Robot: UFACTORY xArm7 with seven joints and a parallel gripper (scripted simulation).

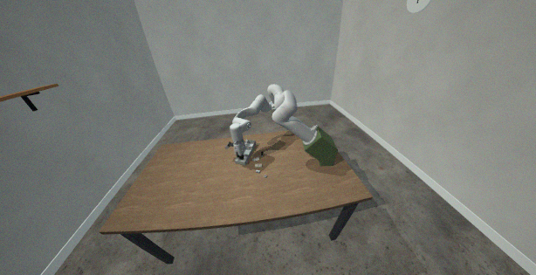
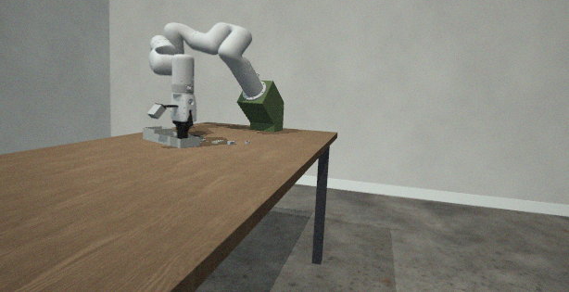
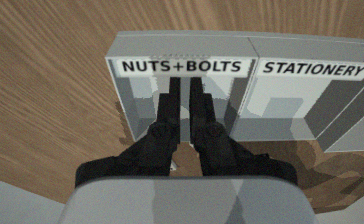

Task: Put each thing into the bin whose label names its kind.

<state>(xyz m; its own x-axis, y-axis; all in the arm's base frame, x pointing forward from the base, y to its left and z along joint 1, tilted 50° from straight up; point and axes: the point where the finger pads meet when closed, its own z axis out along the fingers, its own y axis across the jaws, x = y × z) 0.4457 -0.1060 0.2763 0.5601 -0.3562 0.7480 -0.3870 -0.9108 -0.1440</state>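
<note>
The black cylindrical battery lies 16 cm behind my hand and 3 cm below it. Also, from my hand: white ring-shaped part 12 cm behind, 22 cm to the left, 3 cm below; then white domino 10 cm behind, 3 cm to the left, 3 cm below; then cream domino 10 cm behind, 10 cm to the left, 3 cm below.
</note>
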